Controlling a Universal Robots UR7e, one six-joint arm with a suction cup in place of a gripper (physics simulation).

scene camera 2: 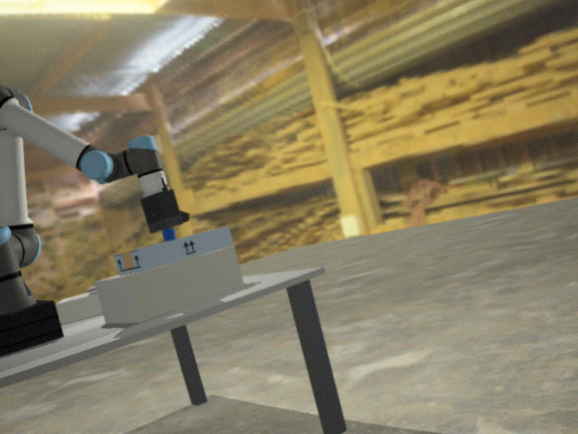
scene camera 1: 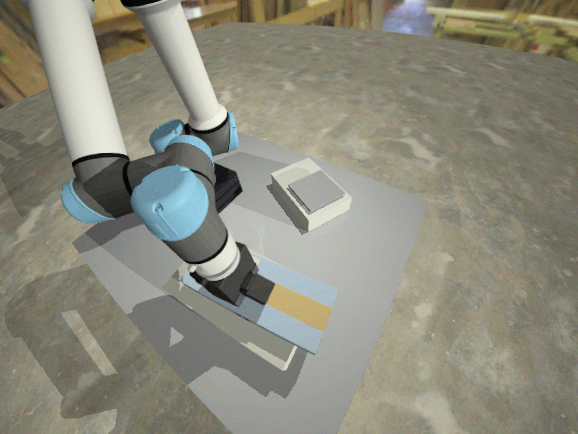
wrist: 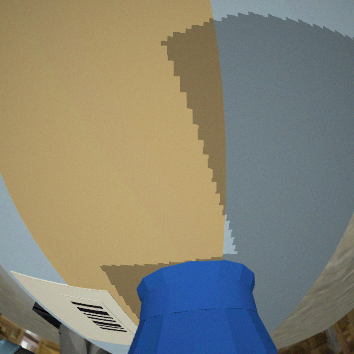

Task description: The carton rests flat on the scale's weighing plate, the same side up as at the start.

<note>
In view: the suction cup [wrist: 211, 299] and a scale [scene camera 1: 315, 198].
The scale shows as well in scene camera 2 [scene camera 2: 87, 305]. The wrist view does not show the scale: it is out of frame.
</note>
